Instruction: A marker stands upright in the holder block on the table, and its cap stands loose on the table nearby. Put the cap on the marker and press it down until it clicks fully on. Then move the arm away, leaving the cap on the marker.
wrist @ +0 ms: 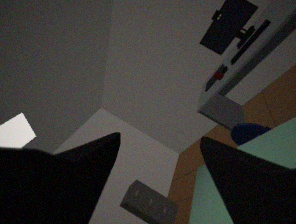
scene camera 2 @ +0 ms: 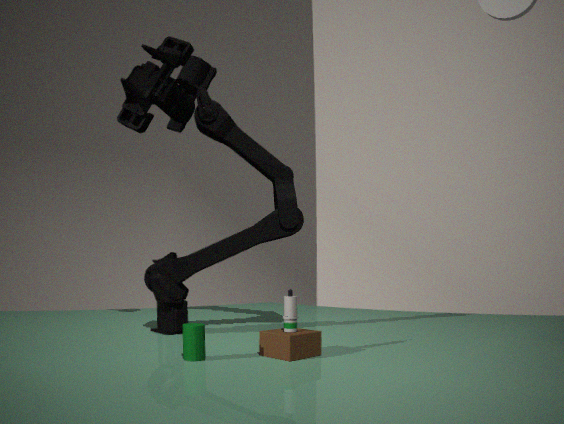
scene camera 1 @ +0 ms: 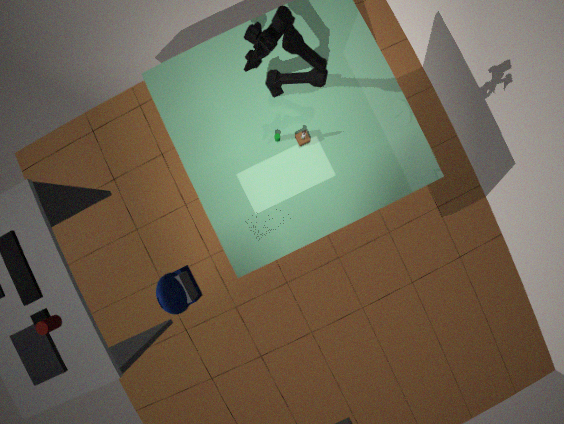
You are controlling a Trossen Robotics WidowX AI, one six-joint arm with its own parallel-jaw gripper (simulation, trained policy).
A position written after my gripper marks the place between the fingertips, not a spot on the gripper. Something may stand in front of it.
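A brown holder block [scene camera 2: 291, 348] is there for me to see, and so is a green cap [scene camera 2: 193, 334]. In the wrist view, the cap is out of frame. I see my own gripper [scene camera 2: 133, 62] too, and it is the same gripper [wrist: 160, 139] that the wrist view gives me, just as scene camera 1 shows me my gripper [scene camera 1: 247, 67].
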